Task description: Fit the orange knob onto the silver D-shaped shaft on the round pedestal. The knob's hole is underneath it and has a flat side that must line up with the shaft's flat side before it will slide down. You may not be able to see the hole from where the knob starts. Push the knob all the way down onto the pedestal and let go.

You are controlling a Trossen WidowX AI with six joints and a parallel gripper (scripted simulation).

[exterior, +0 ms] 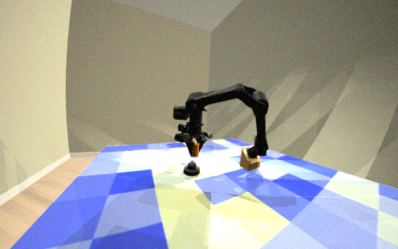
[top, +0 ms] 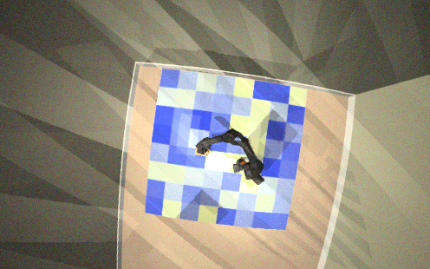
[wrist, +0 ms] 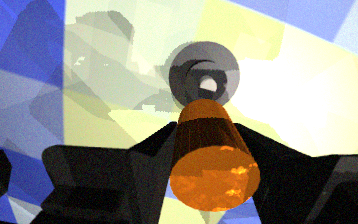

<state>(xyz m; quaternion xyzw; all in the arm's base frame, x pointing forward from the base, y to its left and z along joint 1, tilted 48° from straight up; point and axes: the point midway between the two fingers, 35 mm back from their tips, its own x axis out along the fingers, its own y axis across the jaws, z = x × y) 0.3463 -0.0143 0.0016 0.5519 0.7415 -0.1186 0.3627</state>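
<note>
My gripper tip is 20 mm to the left of the round dark pedestal and 70 mm above it. Also, from my gripper tip: orange knob: 30 mm above.
</note>
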